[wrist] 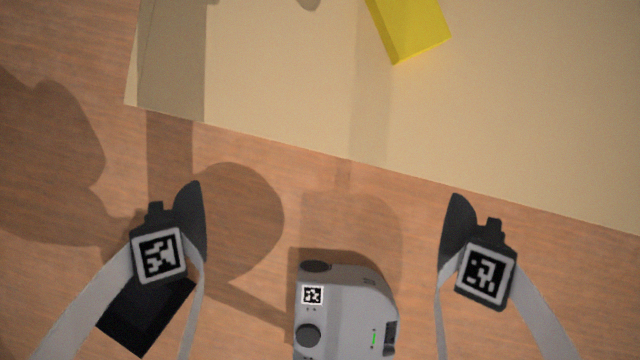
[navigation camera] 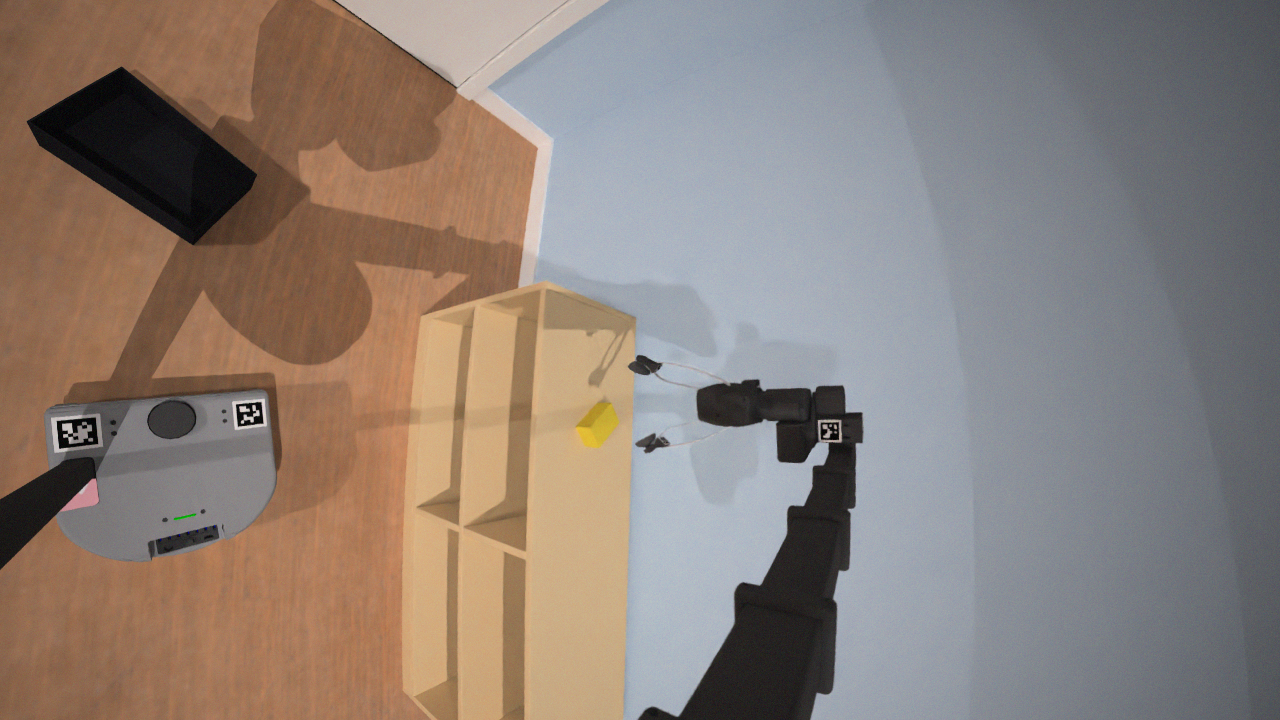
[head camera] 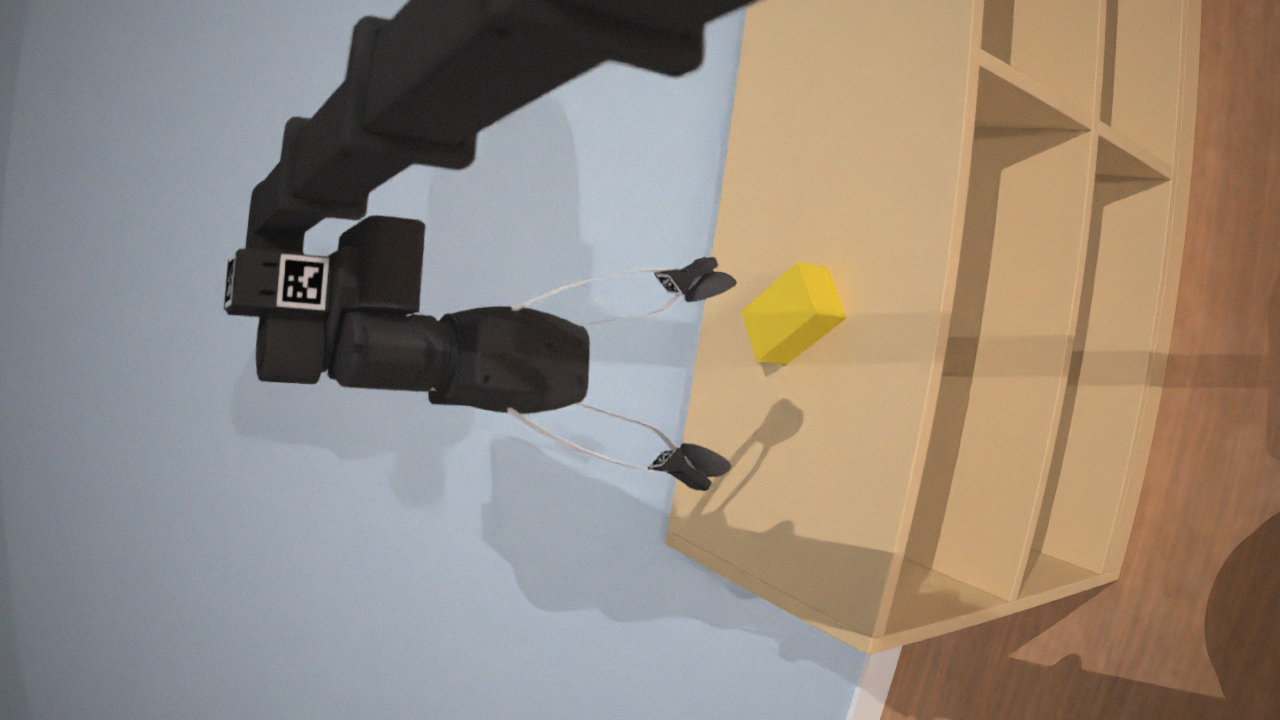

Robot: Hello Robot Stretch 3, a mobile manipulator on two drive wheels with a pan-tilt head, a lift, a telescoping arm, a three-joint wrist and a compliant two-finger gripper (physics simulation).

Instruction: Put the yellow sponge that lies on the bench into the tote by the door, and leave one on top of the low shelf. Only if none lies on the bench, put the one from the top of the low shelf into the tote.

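Places are measured from the robot's base along level axes (x up, y right, z ahead), in metres.
Pixels of known places: gripper, fingertip midpoint: (wrist: 323, 215) (navigation camera: 633, 404) (head camera: 726, 375); robot's base, link origin: (wrist: 312, 305) (navigation camera: 173, 417).
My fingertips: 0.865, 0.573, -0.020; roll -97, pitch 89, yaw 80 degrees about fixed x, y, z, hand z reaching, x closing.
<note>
Ahead of a thing's pixels: the offset from my fingertips to its top centre, as dx, dy, dz. Level surfaces: height alone.
A yellow sponge @[-0.209, +0.178, -0.076] (head camera: 792, 313) (navigation camera: 597, 424) (wrist: 410, 30) lies on top of the low shelf @[dx -0.254] (head camera: 832, 161) (navigation camera: 577, 555) (wrist: 270, 75). It is cut off by the upper edge of the wrist view. My gripper (head camera: 708, 373) (navigation camera: 648, 403) (wrist: 323, 215) is open and empty, with its fingers wide apart. It is above the level of the shelf top, apart from the sponge; the sponge is beyond the fingertips in the wrist view. The black tote @[-0.764, -0.596, +0.585] (navigation camera: 107, 177) (wrist: 117, 332) stands on the floor, partly behind a finger in the wrist view. The bench does not show in the current views.
My grey wheeled base (navigation camera: 179, 474) (wrist: 340, 310) is on the wooden floor in front of the shelf. The blue wall (head camera: 179, 537) (navigation camera: 1029, 358) runs behind the shelf. A white door (navigation camera: 447, 31) shows at the top of the navigation view. My extended arm (head camera: 501, 71) (navigation camera: 787, 573) reaches over the shelf.
</note>
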